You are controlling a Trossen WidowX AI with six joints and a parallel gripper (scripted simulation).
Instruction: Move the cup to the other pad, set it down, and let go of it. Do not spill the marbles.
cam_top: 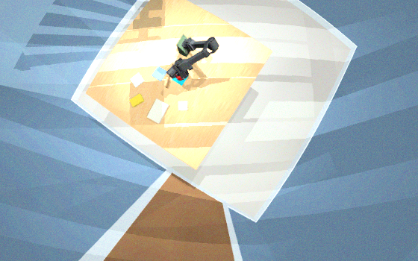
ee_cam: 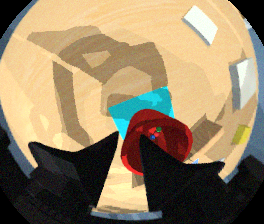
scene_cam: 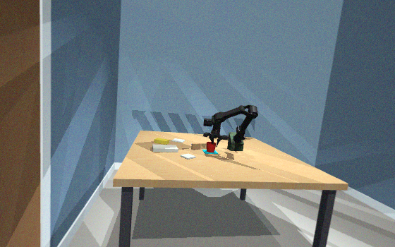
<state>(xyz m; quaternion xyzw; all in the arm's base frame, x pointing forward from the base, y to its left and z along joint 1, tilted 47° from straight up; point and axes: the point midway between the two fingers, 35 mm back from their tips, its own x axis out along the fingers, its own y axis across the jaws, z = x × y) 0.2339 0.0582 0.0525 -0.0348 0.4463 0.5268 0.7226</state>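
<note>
Right now the red cup is 2 cm to the right of my gripper tip, 2 cm ahead of it and 1 cm below it. Also, from my gripper tip: cyan pad: 5 cm below, 2 cm to the right, 2 cm ahead; long white block: 37 cm ahead, 6 cm to the right, 3 cm below; pale blue pad: 21 cm to the right, 7 cm ahead, 5 cm below.
</note>
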